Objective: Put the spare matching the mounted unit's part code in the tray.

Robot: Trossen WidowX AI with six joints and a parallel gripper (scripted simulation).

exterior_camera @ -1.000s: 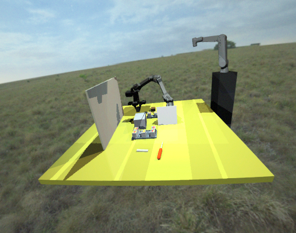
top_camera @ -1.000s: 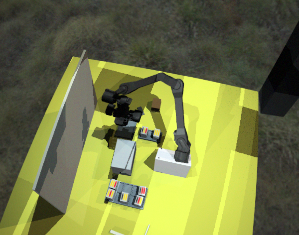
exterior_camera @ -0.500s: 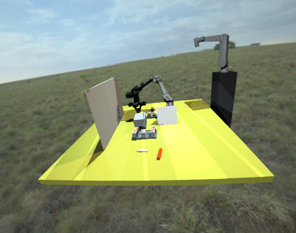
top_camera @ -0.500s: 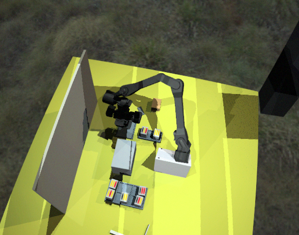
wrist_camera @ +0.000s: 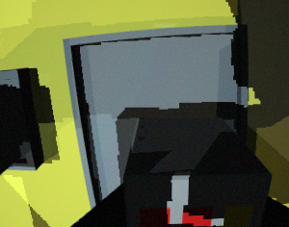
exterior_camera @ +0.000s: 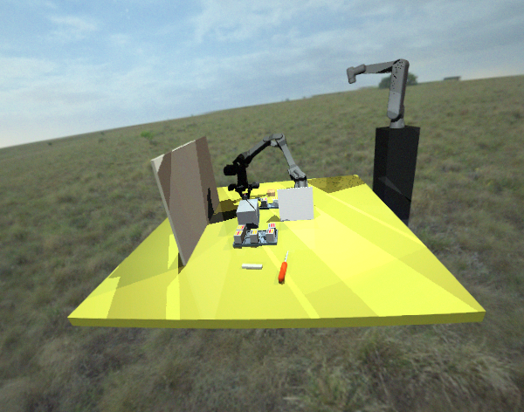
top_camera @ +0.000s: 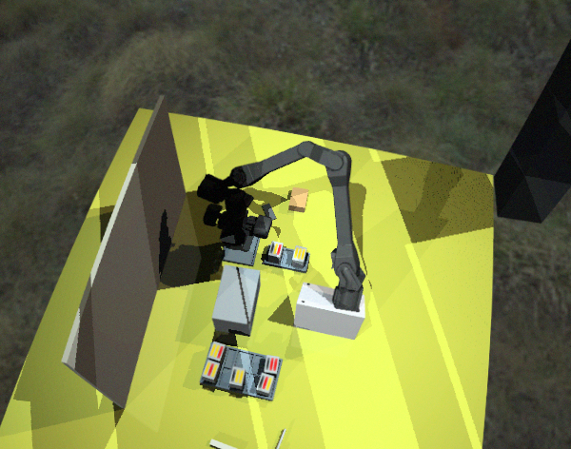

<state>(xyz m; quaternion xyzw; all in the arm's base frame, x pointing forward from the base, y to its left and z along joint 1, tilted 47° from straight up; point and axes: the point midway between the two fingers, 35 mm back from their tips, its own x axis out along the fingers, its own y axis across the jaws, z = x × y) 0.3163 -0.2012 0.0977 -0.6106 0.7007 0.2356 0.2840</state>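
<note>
Right now the flat grey-blue tray is 50 mm below my gripper tip and 10 mm behind it. From my gripper tip the other things lie so: dark spare 20 mm above; small rack 150 mm behind, 50 mm below, 30 mm to the left; mounted unit 210 mm to the left, 30 mm behind.
</note>
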